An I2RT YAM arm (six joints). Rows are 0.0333 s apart.
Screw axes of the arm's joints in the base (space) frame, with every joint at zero. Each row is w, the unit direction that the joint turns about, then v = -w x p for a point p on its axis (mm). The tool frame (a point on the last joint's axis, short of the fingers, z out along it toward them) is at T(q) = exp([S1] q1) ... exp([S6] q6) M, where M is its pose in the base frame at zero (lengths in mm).
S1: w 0 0 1 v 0 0 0
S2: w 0 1 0 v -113.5 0 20
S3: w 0 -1 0 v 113.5 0 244
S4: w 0 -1 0 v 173.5 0 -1
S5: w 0 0 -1 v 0 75 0
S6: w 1 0 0 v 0 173.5 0
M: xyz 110.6 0 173.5 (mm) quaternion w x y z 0.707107 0 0.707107 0
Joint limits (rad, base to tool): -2.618..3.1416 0..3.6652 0..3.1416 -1.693..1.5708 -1.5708..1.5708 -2.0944..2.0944
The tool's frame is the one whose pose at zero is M.
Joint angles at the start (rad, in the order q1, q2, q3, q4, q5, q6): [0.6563 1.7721 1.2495 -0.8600 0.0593 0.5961]
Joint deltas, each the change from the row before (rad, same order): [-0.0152 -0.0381 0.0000 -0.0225 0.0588 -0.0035]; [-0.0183 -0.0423 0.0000 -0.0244 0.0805 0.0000]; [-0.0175 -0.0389 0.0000 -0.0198 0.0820 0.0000]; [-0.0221 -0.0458 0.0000 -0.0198 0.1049 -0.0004]
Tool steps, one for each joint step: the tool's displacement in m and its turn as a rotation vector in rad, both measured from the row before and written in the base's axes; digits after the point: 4 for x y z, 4 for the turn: [-0.0003 -0.0092 0.0116 -0.0373 -0.0474 -0.0232]; [-0.0004 -0.0112 0.0128 -0.0529 -0.0609 -0.0353]; [-0.0006 -0.0108 0.0118 -0.0542 -0.0616 -0.0363]; [-0.0010 -0.0133 0.0140 -0.0697 -0.0783 -0.0481]
